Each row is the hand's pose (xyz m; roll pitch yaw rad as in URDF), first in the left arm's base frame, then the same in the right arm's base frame.
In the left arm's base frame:
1: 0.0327 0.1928 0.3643 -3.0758 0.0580 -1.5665
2: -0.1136 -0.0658 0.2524 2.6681 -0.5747 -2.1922
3: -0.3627 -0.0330 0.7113 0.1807 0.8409 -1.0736
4: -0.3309 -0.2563 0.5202 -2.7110 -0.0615 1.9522
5: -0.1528 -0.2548 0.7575 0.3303 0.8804 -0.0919
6: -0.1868 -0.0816 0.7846 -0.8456 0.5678 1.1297
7: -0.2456 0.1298 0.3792 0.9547 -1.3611 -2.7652
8: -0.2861 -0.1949 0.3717 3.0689 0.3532 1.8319
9: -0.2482 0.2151 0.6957 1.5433 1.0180 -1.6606
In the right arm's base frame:
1: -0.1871 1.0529 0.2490 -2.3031 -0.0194 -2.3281
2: -0.3983 0.8847 0.0820 -2.9670 -0.0863 3.0900
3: -0.7157 1.2720 0.2336 0.8364 0.2794 -1.4791
4: -0.7717 0.9999 0.1324 2.8640 0.2725 1.0960
5: -0.7853 1.0406 0.4260 0.3368 0.1042 -0.8659
6: -0.6914 1.1918 0.4116 -1.5752 0.1775 0.0708
7: -0.3856 1.1520 0.0690 1.3412 -0.6031 2.3938
8: -0.6362 0.9420 0.0542 2.2260 0.4875 0.6919
9: -0.4705 1.3805 0.2881 2.6277 0.6559 -1.5842

